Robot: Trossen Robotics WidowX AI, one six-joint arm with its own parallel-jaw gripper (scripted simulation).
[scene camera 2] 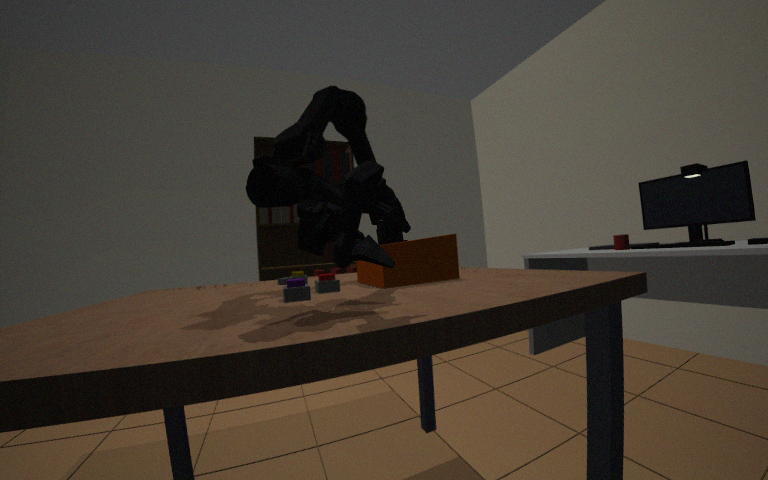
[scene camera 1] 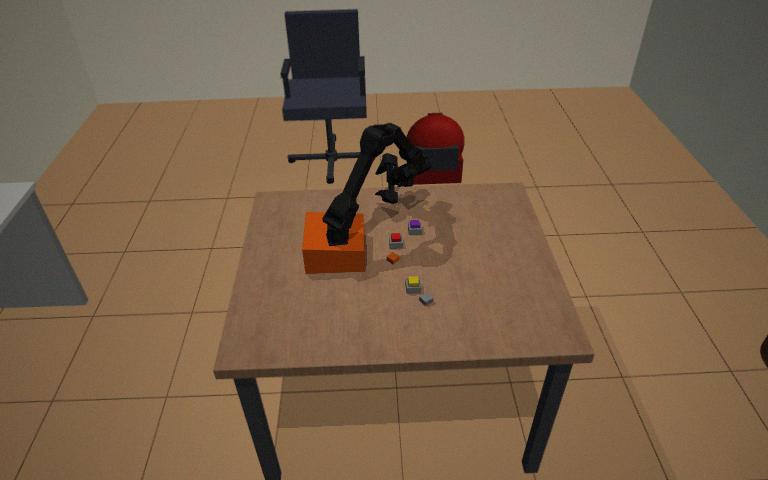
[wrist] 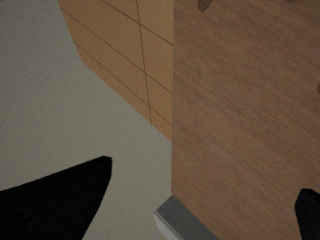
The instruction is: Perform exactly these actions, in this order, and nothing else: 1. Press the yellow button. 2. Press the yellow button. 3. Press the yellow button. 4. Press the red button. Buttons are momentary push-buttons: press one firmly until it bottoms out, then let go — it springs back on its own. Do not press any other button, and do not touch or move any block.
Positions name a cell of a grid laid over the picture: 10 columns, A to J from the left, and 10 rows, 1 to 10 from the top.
The gripper (scene camera 2: F6) is open, holding nothing.
The gripper is seen too in scene camera 1 (scene camera 1: E4) and in the wrist view (wrist: G8).
